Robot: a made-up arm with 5 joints.
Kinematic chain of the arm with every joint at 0, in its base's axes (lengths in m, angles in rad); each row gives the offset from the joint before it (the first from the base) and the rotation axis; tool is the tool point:
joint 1: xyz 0 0 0.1 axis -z
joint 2: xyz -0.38 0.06 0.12 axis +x
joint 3: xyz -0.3 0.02 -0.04 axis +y
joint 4: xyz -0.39 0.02 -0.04 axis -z
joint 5: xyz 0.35 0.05 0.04 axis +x
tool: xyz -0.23 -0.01 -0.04
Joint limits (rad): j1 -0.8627..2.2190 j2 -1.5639..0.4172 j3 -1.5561..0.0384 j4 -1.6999..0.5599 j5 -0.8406..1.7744
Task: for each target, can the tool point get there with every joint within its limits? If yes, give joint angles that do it. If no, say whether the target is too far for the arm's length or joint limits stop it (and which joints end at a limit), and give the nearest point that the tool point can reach.
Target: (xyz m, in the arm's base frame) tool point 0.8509 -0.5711 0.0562
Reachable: no: joint limits stop it (at a limit: joint 1, joint 2, joint 3) | nearest point 0.7144 0.2740 -0.1180 | short by 0.874 m
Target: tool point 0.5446 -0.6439 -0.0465
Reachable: no: joint limits stop it (at a limit: joint 1, joint 3, joint 4) | nearest point -0.0775 -0.7930 0.0656 | short by 0.649 m
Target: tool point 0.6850 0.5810 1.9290
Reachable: no: too far | nearest point 0.8176 0.6934 0.2710 | short by 1.667 m
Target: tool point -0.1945 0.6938 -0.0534
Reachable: yes | joints 1.4096 -0.7132 -1.2824 0.2431 0.5712
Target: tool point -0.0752 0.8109 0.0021
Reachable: yes | joints 1.7425 -1.2715 -1.0892 -0.5088 -0.1642
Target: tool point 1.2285 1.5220 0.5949
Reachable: no: too far | nearest point 0.7494 0.9284 0.2589 | short by 0.834 m
